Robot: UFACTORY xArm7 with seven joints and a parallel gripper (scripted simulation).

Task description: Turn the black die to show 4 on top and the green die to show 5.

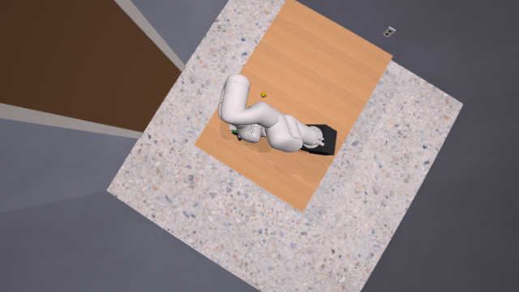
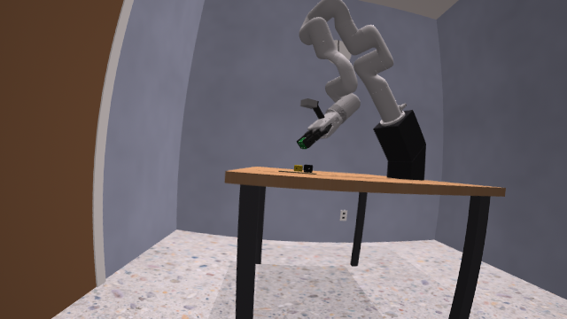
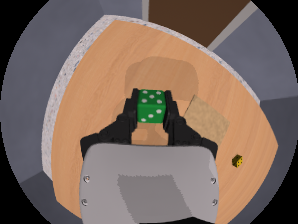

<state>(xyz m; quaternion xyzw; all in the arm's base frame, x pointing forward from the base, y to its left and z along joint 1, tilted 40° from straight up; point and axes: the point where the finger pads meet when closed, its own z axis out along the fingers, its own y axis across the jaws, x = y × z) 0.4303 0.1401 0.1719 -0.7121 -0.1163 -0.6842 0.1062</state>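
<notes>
Now: hand 1 cm above the green die. From my hand the other things lie so: yellow die (2 cm behind, 33 cm to the right, 10 cm below); black die (4 cm behind, 15 cm to the right, 9 cm below); tan mat (1 cm ahead, 14 cm to the right, 11 cm below).
</notes>
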